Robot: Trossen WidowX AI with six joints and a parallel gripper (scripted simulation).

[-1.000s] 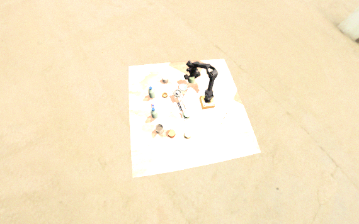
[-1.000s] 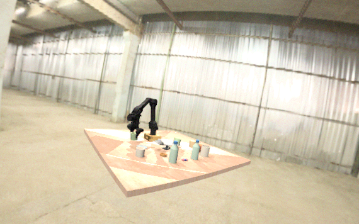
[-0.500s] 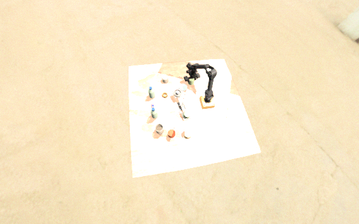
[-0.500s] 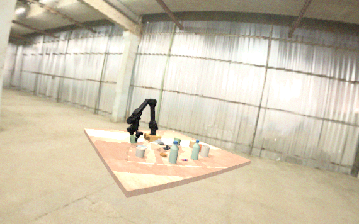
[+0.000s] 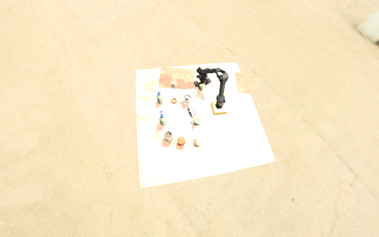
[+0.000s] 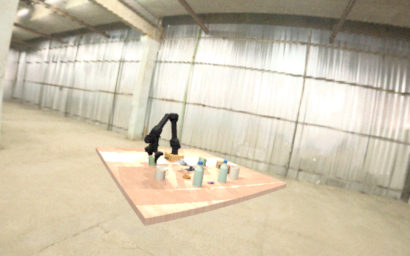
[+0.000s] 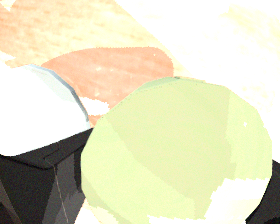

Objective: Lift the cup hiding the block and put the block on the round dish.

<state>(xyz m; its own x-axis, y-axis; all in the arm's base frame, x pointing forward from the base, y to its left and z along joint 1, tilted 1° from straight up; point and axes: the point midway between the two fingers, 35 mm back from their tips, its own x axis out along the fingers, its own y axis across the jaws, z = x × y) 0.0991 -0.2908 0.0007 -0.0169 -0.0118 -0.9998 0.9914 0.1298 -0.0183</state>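
Right now my gripper tip is 200 mm short of the grey block, 150 mm to the right of it and 60 mm below it. Round my gripper tip: balance beam 270 mm to the left, 190 mm ahead, 10 mm above; orange object 550 mm to the left, 370 mm ahead, 10 mm above.
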